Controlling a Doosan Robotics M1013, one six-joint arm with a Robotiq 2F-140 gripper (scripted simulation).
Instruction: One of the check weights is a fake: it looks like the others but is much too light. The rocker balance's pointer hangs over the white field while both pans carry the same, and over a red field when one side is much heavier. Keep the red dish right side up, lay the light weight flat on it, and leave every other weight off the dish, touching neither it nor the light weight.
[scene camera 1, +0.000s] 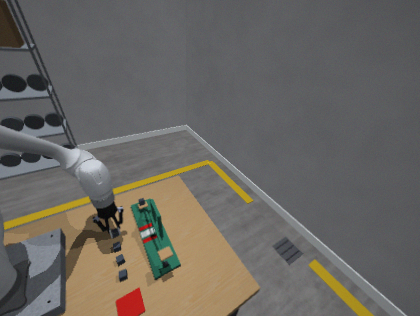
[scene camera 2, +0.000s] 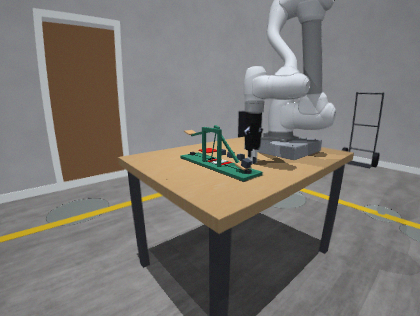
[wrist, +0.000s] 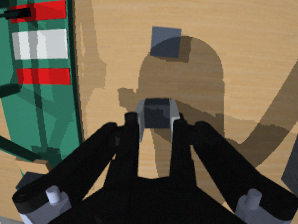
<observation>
In view: the gripper (wrist: 157, 109) and a green rocker balance (scene camera 1: 156, 252).
The green rocker balance also shows in scene camera 2 (scene camera 2: 235, 170) and in the wrist view (wrist: 47, 120).
</observation>
